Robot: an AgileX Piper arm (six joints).
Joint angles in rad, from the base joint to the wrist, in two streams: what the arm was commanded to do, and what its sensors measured. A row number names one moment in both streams.
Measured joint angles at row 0:
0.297, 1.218, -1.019, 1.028, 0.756, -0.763
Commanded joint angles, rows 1 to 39:
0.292, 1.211, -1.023, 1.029, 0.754, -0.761
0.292, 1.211, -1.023, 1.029, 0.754, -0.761
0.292, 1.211, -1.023, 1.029, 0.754, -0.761
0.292, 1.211, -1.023, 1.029, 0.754, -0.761
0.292, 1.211, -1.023, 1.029, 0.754, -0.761
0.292, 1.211, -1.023, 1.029, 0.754, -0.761
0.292, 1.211, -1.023, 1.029, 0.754, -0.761
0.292, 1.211, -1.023, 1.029, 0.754, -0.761
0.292, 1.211, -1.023, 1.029, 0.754, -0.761
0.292, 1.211, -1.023, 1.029, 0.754, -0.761
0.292, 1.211, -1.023, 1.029, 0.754, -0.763
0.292, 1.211, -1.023, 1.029, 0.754, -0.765
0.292, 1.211, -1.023, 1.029, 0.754, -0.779
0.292, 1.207, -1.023, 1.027, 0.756, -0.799
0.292, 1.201, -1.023, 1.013, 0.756, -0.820
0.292, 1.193, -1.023, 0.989, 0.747, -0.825
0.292, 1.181, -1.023, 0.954, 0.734, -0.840
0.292, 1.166, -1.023, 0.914, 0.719, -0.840
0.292, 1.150, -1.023, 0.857, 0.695, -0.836
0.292, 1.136, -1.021, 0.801, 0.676, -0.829
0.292, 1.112, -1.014, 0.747, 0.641, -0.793
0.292, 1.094, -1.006, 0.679, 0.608, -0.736
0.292, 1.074, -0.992, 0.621, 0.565, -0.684
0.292, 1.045, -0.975, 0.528, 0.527, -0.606
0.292, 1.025, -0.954, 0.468, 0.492, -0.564
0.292, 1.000, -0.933, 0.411, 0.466, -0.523
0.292, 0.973, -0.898, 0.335, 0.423, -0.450
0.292, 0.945, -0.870, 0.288, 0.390, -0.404
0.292, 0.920, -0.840, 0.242, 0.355, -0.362
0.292, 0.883, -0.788, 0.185, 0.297, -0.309
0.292, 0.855, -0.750, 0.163, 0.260, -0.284
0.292, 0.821, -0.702, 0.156, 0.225, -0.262
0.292, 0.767, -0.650, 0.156, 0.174, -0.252
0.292, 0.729, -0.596, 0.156, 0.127, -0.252
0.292, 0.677, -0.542, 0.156, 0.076, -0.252
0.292, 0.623, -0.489, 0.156, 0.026, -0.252
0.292, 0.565, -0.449, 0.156, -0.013, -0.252
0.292, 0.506, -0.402, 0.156, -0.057, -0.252
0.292, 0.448, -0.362, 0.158, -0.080, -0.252
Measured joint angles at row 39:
0.295, 0.638, -0.505, 0.168, 0.072, -0.264
